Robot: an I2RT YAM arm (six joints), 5 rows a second.
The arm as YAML. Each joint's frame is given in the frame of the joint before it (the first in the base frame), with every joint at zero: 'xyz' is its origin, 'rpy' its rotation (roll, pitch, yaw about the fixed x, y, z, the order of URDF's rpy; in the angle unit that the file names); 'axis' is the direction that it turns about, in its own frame. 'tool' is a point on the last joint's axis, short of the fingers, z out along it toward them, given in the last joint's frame.
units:
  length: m
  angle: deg
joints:
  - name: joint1
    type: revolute
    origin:
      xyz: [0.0, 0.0, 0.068]
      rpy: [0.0, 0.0, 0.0]
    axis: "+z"
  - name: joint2
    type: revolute
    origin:
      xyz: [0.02, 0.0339, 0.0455]
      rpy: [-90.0, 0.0, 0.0]
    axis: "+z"
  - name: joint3
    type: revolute
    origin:
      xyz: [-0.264, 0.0, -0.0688]
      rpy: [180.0, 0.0, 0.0]
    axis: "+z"
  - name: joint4
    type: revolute
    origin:
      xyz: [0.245, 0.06, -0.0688]
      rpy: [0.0, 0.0, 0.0]
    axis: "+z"
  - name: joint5
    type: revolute
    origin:
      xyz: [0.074, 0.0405, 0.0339]
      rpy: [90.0, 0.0, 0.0]
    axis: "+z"
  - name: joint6
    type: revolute
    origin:
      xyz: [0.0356, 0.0, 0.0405]
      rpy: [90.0, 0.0, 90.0]
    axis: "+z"
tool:
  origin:
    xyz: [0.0, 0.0, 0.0]
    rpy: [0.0, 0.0, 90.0]
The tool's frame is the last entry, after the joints.
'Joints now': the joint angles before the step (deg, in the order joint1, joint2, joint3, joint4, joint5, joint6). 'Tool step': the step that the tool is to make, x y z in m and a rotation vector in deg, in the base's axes. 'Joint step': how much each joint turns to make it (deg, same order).
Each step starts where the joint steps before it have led.
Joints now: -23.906, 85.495, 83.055, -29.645, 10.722, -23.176
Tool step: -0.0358, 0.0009, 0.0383, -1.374, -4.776, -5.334
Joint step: -2.306, -5.920, 2.183, -3.653, 2.239, 2.230
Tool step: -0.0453, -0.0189, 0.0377, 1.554, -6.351, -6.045
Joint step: -8.150, -3.824, 4.786, -4.532, -3.853, 3.250
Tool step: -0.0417, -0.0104, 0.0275, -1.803, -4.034, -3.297
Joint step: -8.005, -3.279, 3.100, -2.012, -4.777, -0.704
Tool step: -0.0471, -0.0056, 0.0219, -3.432, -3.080, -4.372
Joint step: -10.075, -3.675, 1.742, -0.754, -5.436, -1.705
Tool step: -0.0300, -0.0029, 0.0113, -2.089, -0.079, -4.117
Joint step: -7.508, -1.387, 1.798, -1.491, -3.035, -1.869
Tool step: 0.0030, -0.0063, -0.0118, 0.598, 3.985, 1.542
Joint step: -0.315, 0.402, -1.841, -0.549, -1.024, -3.528
